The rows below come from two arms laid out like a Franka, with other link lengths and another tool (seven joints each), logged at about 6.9 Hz.
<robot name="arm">
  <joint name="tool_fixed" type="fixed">
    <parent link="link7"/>
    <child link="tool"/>
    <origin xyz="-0.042 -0.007 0.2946" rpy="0.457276 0 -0.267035"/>
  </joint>
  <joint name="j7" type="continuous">
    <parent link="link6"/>
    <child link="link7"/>
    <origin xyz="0.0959 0 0" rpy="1.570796 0 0"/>
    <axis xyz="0 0 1"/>
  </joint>
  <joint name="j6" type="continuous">
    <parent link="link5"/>
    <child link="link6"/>
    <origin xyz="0 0 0" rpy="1.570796 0 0"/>
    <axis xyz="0 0 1"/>
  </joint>
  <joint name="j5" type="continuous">
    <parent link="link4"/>
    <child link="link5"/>
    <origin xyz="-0.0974 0.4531 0" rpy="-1.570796 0 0"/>
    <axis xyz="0 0 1"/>
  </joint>
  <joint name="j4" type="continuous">
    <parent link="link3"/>
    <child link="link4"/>
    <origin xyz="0.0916 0 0" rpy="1.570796 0 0"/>
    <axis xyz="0 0 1"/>
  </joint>
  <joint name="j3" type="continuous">
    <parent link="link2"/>
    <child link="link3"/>
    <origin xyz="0 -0.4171 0" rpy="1.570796 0 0"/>
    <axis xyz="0 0 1"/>
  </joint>
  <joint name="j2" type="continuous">
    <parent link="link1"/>
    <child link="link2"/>
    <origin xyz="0 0 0" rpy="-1.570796 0 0"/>
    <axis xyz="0 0 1"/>
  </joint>
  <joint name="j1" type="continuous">
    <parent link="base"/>
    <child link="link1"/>
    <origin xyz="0 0 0.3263"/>
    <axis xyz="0 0 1"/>
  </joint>
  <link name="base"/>
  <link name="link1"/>
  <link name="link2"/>
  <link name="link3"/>
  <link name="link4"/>
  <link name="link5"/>
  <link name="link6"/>
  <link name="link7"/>
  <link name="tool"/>
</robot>
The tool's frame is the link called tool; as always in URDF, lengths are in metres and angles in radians. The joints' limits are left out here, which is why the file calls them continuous.
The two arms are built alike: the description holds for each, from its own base.
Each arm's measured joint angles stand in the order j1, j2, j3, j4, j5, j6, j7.
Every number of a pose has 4 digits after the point. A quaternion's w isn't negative.
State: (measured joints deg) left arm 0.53 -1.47 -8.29 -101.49 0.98 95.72 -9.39; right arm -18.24 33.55 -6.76 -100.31 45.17 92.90 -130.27
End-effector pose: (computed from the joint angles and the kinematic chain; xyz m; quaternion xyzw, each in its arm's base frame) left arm 0.5705 -0.0732 0.4648 -0.9582 -0.1347 0.0655 0.2439; right arm 0.6506 -0.1074 0.1134 -0.4757 -0.7352 -0.1307 0.4649
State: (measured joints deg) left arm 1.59 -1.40 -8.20 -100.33 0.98 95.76 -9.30; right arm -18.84 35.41 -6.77 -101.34 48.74 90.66 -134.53
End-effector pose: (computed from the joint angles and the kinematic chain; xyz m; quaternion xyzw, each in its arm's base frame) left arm 0.5778 -0.0624 0.4742 -0.9578 -0.1458 0.0586 0.2407; right arm 0.6430 -0.0911 0.0984 -0.4503 -0.7329 -0.1694 0.4811
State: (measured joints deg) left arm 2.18 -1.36 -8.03 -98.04 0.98 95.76 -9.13; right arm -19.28 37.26 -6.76 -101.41 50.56 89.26 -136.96
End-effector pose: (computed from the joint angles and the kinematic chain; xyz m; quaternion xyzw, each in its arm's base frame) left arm 0.5890 -0.0557 0.4940 -0.9586 -0.1552 0.0415 0.2353; right arm 0.6390 -0.0838 0.0847 -0.4359 -0.7296 -0.1905 0.4913
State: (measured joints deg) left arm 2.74 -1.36 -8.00 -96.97 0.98 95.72 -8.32; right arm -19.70 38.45 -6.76 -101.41 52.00 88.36 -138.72
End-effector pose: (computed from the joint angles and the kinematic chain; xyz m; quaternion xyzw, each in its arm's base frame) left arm 0.5940 -0.0495 0.5035 -0.9594 -0.1553 0.0327 0.2331; right arm 0.6379 -0.0803 0.0770 -0.4274 -0.7272 -0.2078 0.4952
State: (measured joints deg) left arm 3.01 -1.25 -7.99 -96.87 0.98 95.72 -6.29; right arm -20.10 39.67 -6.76 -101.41 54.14 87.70 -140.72
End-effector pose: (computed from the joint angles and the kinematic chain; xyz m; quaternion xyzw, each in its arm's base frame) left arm 0.5952 -0.0451 0.5033 -0.9617 -0.1406 0.0296 0.2336; right arm 0.6408 -0.0761 0.0699 -0.4207 -0.7243 -0.2309 0.4950
